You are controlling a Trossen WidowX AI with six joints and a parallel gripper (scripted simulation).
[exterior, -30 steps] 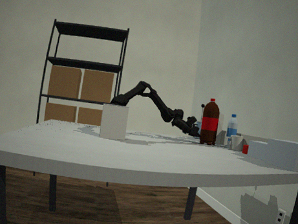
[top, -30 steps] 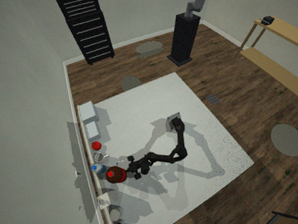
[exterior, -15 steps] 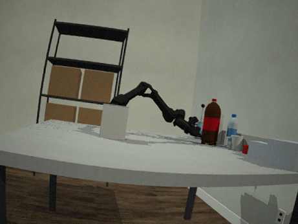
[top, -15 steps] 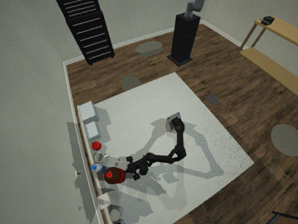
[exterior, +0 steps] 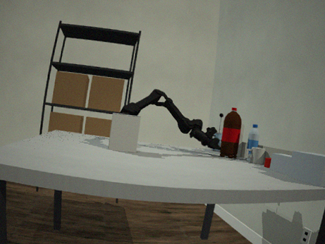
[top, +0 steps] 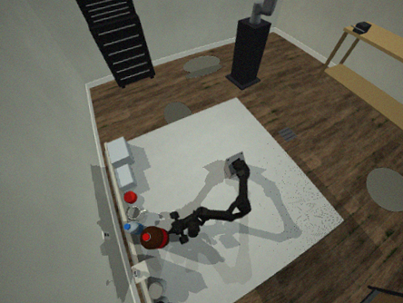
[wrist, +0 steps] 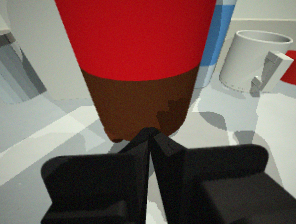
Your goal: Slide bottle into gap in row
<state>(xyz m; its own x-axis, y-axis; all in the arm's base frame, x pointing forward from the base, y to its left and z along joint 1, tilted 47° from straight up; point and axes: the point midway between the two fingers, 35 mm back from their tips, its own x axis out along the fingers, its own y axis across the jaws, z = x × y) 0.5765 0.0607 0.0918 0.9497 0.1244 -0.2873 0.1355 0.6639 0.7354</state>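
Right now my hand is 9 cm below the brown cola bottle, 9 cm short of it and 1 cm to the left of it. From my hand the other things lie so: french press (36 cm to the left, 21 cm ahead, 8 cm above); then water bottle (18 cm ahead, 13 cm to the right, 5 cm above).
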